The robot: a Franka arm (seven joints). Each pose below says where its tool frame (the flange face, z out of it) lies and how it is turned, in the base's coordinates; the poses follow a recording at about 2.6 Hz.
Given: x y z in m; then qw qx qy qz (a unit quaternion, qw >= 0).
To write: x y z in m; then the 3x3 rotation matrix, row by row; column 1 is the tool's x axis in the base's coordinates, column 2 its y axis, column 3 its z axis. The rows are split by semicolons. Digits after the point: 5 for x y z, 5 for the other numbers.
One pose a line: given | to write
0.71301, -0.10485, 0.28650, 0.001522, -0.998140, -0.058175, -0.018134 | 0.71301, -0.10485, 0.28650; 0.99257, 0.11619, 0.03602; 0.11608, -0.99323, 0.00515; 0.03638, -0.00093, -0.99934
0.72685, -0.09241, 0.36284, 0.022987, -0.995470, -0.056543, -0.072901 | 0.72685, -0.09241, 0.36284; 0.98298, 0.11593, 0.14254; 0.10922, -0.99255, 0.05401; 0.14774, -0.03752, -0.98831
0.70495, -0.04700, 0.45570, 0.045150, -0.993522, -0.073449, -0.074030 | 0.70495, -0.04700, 0.45570; 0.97825, 0.15263, 0.14047; 0.13926, -0.98513, 0.10059; 0.15373, -0.07884, -0.98496
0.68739, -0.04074, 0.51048, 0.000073, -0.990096, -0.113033, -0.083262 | 0.68739, -0.04074, 0.51048; 0.96058, 0.22384, 0.16486; 0.22382, -0.97445, 0.01897; 0.16489, 0.01868, -0.98613
